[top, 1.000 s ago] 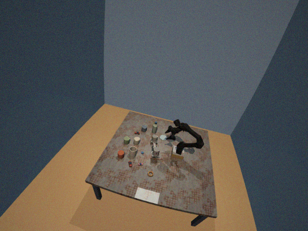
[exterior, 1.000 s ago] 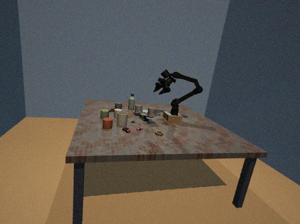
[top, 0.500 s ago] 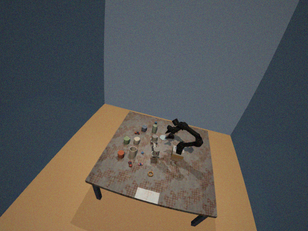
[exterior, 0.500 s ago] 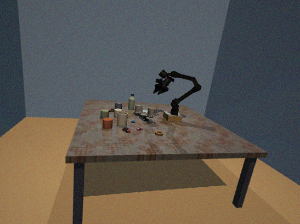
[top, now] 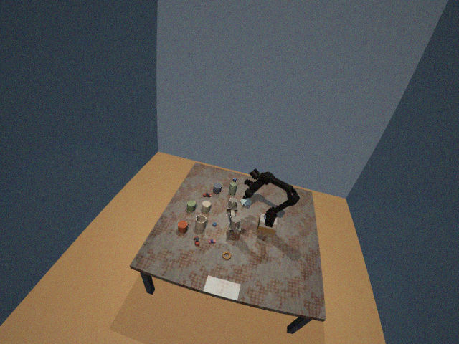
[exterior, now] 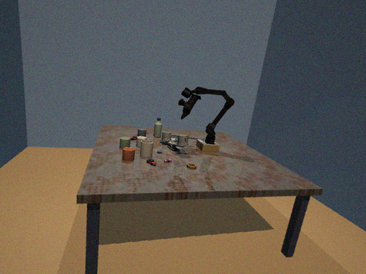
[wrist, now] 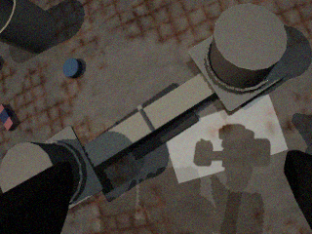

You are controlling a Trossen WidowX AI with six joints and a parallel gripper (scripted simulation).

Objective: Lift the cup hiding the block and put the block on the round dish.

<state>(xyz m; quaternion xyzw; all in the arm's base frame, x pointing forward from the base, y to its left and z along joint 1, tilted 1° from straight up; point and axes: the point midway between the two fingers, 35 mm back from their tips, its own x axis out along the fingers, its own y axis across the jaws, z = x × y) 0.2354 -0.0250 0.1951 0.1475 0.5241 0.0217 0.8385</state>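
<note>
Now: gripper tip 16 cm above the grey cup, 10 cm short of it and 7 cm to the left of it. Round my gripper tip: pale blue round dish: 22 cm below, 18 cm to the right; then small balance: 18 cm below, 7 cm to the left, 4 cm ahead; then pale green block: 18 cm below, 9 cm ahead, 5 cm to the right.
</note>
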